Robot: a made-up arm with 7 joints.
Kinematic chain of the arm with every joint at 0, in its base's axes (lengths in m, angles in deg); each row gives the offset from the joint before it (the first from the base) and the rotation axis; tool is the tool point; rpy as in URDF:
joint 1: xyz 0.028 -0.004 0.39 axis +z
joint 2: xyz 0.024 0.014 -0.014 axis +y
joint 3: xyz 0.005 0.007 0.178 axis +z
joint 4: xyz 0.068 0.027 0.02 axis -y
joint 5: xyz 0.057 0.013 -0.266 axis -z
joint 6: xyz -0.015 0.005 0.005 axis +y
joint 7: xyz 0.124 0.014 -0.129 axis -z
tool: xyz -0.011 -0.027 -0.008 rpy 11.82 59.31 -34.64
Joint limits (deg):
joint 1: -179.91..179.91
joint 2: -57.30..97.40
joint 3: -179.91..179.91
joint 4: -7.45..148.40
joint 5: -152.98..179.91
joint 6: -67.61..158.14
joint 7: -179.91..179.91
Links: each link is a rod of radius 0.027 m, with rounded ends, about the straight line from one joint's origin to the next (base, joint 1, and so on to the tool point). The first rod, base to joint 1, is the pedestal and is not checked.
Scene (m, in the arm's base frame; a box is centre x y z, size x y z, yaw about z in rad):
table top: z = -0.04
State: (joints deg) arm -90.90 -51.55 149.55 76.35 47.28 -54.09 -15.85
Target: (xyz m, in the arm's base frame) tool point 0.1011 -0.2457 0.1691
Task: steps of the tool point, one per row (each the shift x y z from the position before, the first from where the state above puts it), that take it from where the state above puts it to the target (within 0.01 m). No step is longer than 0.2 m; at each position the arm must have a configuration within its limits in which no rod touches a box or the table.
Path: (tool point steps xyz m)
1: 0.0877 -0.1212 -0.0729
2: 0.0247 -0.1552 -0.0628
3: -0.0491 -0.1548 -0.0452
4: -0.1145 -0.1174 -0.0224
5: -0.1532 -0.0514 0.0029

